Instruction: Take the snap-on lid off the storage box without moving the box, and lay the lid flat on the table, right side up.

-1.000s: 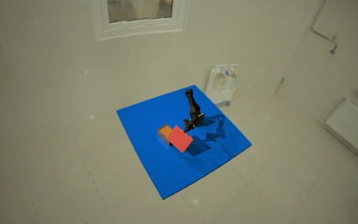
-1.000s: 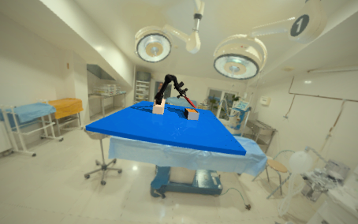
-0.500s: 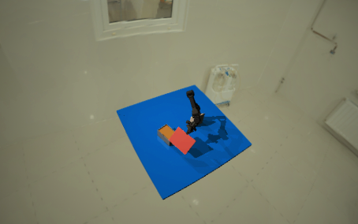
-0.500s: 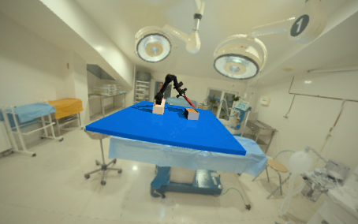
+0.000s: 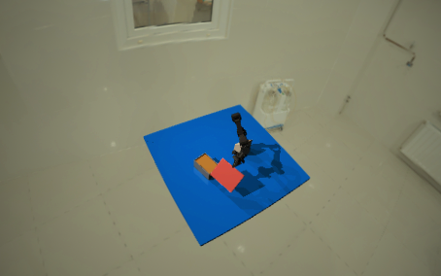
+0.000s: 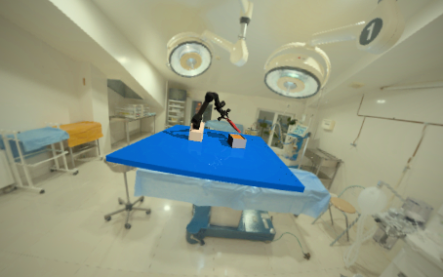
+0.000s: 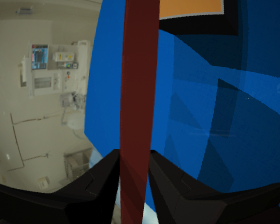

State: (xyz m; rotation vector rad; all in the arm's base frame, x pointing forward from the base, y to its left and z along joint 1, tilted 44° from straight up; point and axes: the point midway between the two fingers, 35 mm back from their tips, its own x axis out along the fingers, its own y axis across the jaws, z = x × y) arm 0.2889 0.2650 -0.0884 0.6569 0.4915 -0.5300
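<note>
My gripper tip is 6 cm short of the lid, 5 cm above it and 2 cm to the right of it. Also, from my gripper tip: storage box 22 cm to the right, 18 cm below, 12 cm ahead.
</note>
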